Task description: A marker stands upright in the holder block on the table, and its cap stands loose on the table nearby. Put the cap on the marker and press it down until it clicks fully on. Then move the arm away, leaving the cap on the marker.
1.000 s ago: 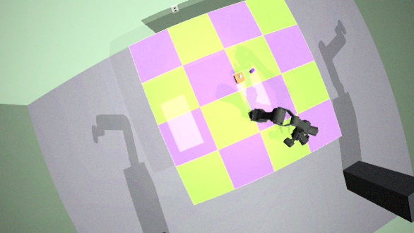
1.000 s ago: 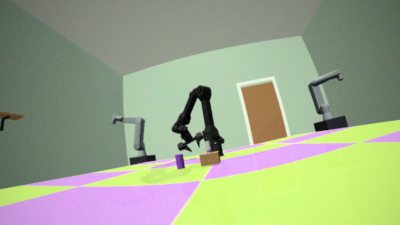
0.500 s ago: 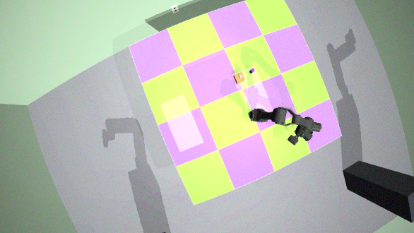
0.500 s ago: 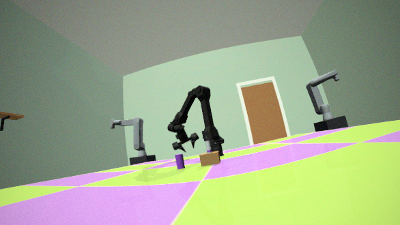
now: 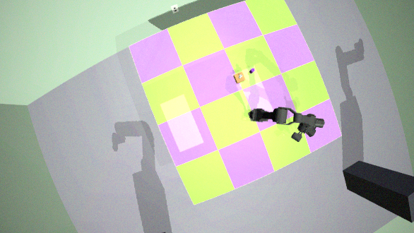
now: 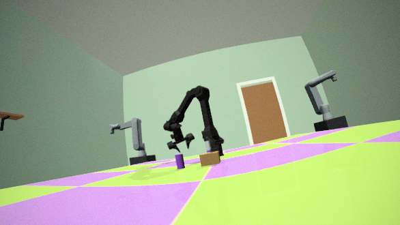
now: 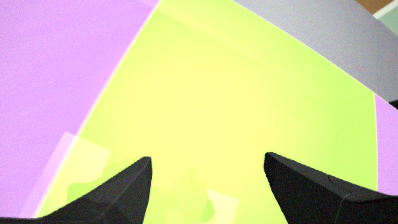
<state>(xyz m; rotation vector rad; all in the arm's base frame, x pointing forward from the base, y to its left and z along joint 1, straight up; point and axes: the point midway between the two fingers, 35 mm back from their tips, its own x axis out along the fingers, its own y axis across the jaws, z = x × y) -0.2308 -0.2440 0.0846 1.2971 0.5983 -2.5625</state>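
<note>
Now: the purple cap 550 mm ahead of my gripper tip, 130 mm to the left of it and 30 mm below it.
</note>
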